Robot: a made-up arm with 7 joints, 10 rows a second.
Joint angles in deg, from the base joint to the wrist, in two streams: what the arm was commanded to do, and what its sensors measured. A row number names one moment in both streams.
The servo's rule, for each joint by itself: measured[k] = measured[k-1] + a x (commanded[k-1-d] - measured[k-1]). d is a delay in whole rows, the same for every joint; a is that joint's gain. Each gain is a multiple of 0.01, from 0.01 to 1. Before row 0 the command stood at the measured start. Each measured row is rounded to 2 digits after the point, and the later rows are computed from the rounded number. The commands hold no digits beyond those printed.
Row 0, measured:
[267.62, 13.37, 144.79, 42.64, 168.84, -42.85, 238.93]
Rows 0 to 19, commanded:
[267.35, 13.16, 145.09, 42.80, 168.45, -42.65, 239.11]
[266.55, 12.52, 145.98, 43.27, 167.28, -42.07, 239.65]
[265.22, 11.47, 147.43, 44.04, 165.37, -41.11, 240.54]
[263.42, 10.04, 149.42, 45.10, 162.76, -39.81, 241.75]
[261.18, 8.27, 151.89, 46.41, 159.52, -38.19, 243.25]
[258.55, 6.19, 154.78, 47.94, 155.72, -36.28, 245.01]
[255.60, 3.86, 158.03, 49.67, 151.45, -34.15, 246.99]
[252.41, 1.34, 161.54, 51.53, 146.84, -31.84, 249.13]
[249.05, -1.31, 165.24, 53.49, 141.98, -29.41, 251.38]
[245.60, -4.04, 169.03, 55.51, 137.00, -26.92, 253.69]
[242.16, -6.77, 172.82, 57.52, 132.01, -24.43, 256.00]
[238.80, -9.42, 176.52, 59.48, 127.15, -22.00, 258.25]
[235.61, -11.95, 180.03, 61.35, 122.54, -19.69, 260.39]
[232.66, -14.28, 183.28, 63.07, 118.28, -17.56, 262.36]
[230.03, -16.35, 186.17, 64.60, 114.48, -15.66, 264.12]
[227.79, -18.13, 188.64, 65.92, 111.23, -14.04, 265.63]
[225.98, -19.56, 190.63, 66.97, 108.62, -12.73, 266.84]
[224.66, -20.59, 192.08, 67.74, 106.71, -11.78, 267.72]
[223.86, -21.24, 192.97, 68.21, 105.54, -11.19, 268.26]
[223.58, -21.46, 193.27, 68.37, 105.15, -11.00, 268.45]
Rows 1 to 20, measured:
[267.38, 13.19, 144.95, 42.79, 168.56, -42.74, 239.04]
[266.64, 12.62, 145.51, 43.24, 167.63, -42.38, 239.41]
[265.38, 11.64, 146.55, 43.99, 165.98, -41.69, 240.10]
[263.64, 10.28, 148.10, 45.03, 163.63, -40.67, 241.11]
[261.45, 8.57, 150.15, 46.33, 160.63, -39.33, 242.42]
[258.87, 6.55, 152.65, 47.84, 157.05, -37.68, 244.00]
[255.96, 4.26, 155.56, 49.56, 152.96, -35.77, 245.82]
[252.80, 1.78, 158.79, 51.41, 148.49, -33.65, 247.84]
[249.46, -0.85, 162.27, 53.37, 143.74, -31.36, 250.00]
[246.02, -3.56, 165.92, 55.38, 138.82, -28.96, 252.25]
[242.58, -6.29, 169.65, 57.39, 133.85, -26.51, 254.54]
[239.22, -8.95, 173.36, 59.35, 128.96, -24.07, 256.80]
[236.01, -11.50, 176.96, 61.23, 124.27, -21.70, 258.99]
[233.03, -13.86, 180.37, 62.96, 119.90, -19.46, 261.05]
[230.36, -15.98, 183.50, 64.50, 115.94, -17.41, 262.92]
[228.07, -17.81, 186.28, 65.83, 112.50, -15.59, 264.57]
[226.21, -19.30, 188.63, 66.90, 109.67, -14.05, 265.95]
[224.83, -20.40, 190.49, 67.69, 107.51, -12.82, 267.03]
[223.97, -21.11, 191.83, 68.18, 106.07, -11.94, 267.78]
[223.62, -21.41, 192.61, 68.36, 105.40, -11.43, 268.19]
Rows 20 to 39, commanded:
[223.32, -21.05, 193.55, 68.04, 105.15, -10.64, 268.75]
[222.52, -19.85, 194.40, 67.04, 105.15, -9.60, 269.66]
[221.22, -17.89, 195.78, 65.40, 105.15, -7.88, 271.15]
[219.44, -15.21, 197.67, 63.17, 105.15, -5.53, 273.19]
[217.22, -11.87, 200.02, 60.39, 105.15, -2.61, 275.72]
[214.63, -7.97, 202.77, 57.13, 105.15, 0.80, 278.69]
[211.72, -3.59, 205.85, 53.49, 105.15, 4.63, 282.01]
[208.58, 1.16, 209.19, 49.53, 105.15, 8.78, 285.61]
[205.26, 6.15, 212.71, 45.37, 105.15, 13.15, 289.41]
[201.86, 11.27, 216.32, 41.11, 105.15, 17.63, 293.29]
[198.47, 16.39, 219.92, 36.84, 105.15, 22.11, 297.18]
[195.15, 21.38, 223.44, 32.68, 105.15, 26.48, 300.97]
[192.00, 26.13, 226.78, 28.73, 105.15, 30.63, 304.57]
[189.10, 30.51, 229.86, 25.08, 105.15, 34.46, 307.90]
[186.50, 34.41, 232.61, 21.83, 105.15, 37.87, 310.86]
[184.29, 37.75, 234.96, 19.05, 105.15, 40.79, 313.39]
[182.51, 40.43, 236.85, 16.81, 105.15, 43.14, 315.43]
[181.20, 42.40, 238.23, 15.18, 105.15, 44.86, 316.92]
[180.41, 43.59, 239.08, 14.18, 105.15, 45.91, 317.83]
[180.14, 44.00, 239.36, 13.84, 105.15, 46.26, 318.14]
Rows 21 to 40, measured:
[223.35, -21.10, 193.12, 68.06, 105.22, -11.00, 268.53]
[222.61, -20.04, 193.81, 67.10, 105.17, -10.24, 269.22]
[221.37, -18.21, 194.87, 65.50, 105.16, -8.97, 270.40]
[219.65, -15.66, 196.38, 63.31, 105.15, -7.11, 272.10]
[217.49, -12.44, 198.35, 60.57, 105.15, -4.68, 274.31]
[214.94, -8.64, 200.74, 57.34, 105.15, -1.72, 276.98]
[212.07, -4.35, 203.50, 53.72, 105.15, 1.71, 280.05]
[208.96, 0.33, 206.57, 49.78, 105.15, 5.53, 283.44]
[205.67, 5.28, 209.89, 45.63, 105.15, 9.64, 287.08]
[202.28, 10.37, 213.36, 41.38, 105.15, 13.95, 290.87]
[198.89, 15.49, 216.90, 37.11, 105.15, 18.36, 294.72]
[195.56, 20.50, 220.43, 32.95, 105.15, 22.74, 298.53]
[192.39, 25.29, 223.86, 28.98, 105.15, 27.00, 302.21]
[189.46, 29.73, 227.10, 25.31, 105.15, 31.03, 305.68]
[186.83, 33.71, 230.08, 22.04, 105.15, 34.72, 308.84]
[184.57, 37.14, 232.72, 19.23, 105.15, 38.00, 311.62]
[182.74, 39.94, 234.95, 16.96, 105.15, 40.78, 313.94]
[181.37, 42.03, 236.72, 15.29, 105.15, 42.98, 315.76]
[180.52, 43.36, 237.99, 14.25, 105.15, 44.56, 317.02]
[180.18, 43.90, 238.73, 13.86, 105.15, 45.48, 317.70]

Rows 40 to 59, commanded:
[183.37, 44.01, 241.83, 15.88, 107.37, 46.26, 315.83]
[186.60, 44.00, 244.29, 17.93, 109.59, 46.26, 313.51]
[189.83, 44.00, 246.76, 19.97, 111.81, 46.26, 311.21]
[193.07, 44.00, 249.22, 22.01, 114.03, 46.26, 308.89]
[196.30, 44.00, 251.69, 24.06, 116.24, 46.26, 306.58]
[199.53, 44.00, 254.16, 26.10, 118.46, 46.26, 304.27]
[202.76, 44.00, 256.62, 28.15, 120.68, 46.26, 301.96]
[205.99, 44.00, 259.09, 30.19, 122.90, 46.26, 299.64]
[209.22, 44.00, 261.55, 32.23, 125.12, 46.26, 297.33]
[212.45, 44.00, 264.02, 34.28, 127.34, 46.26, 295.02]
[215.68, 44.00, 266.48, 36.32, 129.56, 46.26, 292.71]
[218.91, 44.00, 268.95, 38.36, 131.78, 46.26, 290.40]
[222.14, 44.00, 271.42, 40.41, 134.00, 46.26, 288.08]
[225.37, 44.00, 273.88, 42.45, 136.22, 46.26, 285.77]
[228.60, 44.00, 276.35, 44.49, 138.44, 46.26, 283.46]
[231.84, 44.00, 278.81, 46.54, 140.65, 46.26, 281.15]
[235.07, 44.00, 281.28, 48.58, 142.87, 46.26, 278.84]
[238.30, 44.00, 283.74, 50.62, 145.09, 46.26, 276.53]
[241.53, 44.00, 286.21, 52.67, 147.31, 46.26, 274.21]
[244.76, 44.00, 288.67, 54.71, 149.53, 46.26, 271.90]
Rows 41 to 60, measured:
[183.02, 43.99, 240.40, 15.76, 106.77, 45.90, 316.56]
[186.21, 44.00, 242.50, 17.80, 108.83, 46.09, 314.70]
[189.43, 44.00, 244.80, 19.84, 111.01, 46.18, 312.57]
[192.67, 44.00, 247.19, 21.88, 113.21, 46.22, 310.33]
[195.90, 44.00, 249.62, 23.93, 115.42, 46.24, 308.04]
[199.13, 44.00, 252.07, 25.97, 117.64, 46.25, 305.74]
[202.36, 44.00, 254.53, 28.02, 119.86, 46.26, 303.43]
[205.59, 44.00, 256.99, 30.06, 122.08, 46.26, 301.12]
[208.82, 44.00, 259.45, 32.10, 124.30, 46.26, 298.81]
[212.05, 44.00, 261.92, 34.15, 126.52, 46.26, 296.50]
[215.28, 44.00, 264.38, 36.19, 128.74, 46.26, 294.19]
[218.51, 44.00, 266.85, 38.23, 130.96, 46.26, 291.88]
[221.74, 44.00, 269.32, 40.28, 133.18, 46.26, 289.56]
[224.97, 44.00, 271.78, 42.32, 135.40, 46.26, 287.25]
[228.20, 44.00, 274.25, 44.36, 137.62, 46.26, 284.94]
[231.44, 44.00, 276.71, 46.41, 139.83, 46.26, 282.63]
[234.67, 44.00, 279.18, 48.45, 142.05, 46.26, 280.32]
[237.90, 44.00, 281.64, 50.49, 144.27, 46.26, 278.01]
[241.13, 44.00, 284.11, 52.54, 146.49, 46.26, 275.69]
[244.36, 44.00, 286.57, 54.58, 148.71, 46.26, 273.38]

